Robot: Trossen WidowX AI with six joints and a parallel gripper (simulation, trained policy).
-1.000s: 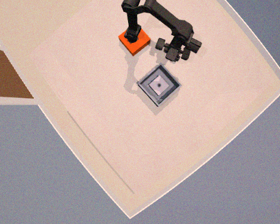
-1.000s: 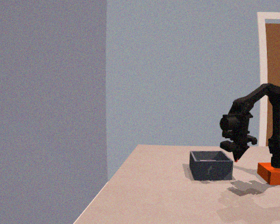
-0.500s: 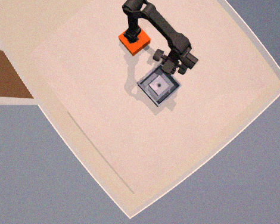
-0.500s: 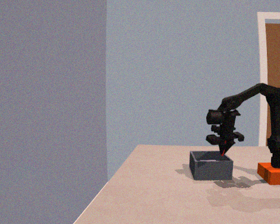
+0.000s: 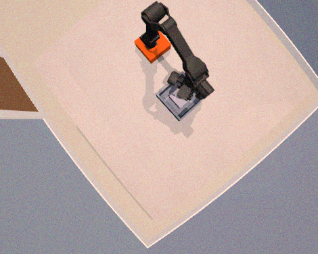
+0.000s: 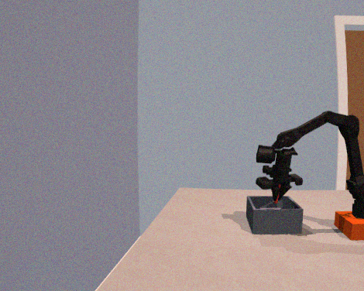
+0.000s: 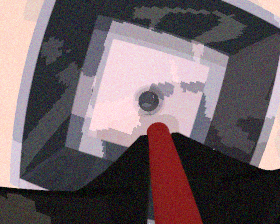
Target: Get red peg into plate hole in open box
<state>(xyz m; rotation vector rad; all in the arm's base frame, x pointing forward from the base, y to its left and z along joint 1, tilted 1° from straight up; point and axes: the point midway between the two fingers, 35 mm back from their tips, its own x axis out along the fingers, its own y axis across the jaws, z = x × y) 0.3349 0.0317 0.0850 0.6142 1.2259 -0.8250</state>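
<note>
Now: gripper tip 30 mm below the red peg. Also, from my gripper tip: plate (60 mm below, 20 mm to the right, 10 mm ahead); then grey box (80 mm below, 20 mm to the right, 10 mm ahead).
</note>
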